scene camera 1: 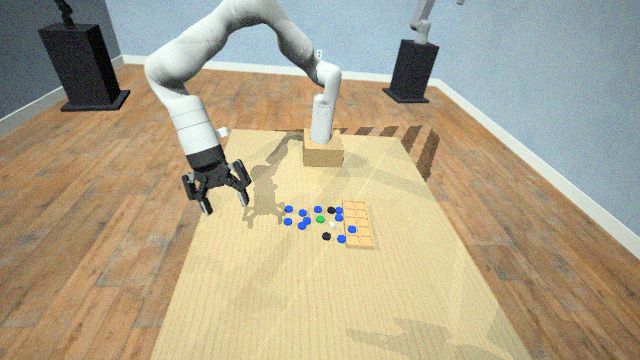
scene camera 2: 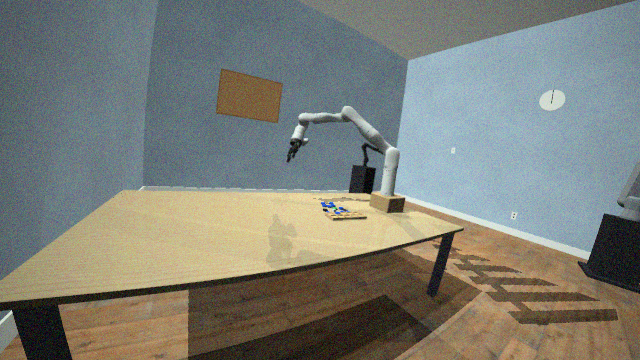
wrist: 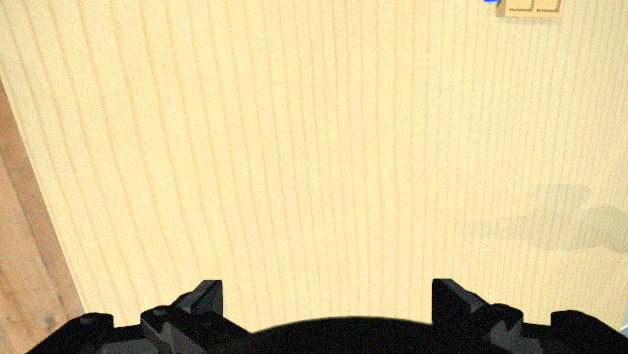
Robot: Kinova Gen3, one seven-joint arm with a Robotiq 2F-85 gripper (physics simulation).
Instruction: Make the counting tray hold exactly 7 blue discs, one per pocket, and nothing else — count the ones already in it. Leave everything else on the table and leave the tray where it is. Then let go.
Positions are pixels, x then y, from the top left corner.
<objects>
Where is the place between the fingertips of the gripper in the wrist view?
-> At 327, 302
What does the gripper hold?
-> Nothing.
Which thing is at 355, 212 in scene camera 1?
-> A wooden counting tray.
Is the gripper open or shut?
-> Open.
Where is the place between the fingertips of the gripper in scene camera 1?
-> At 228, 209
</objects>
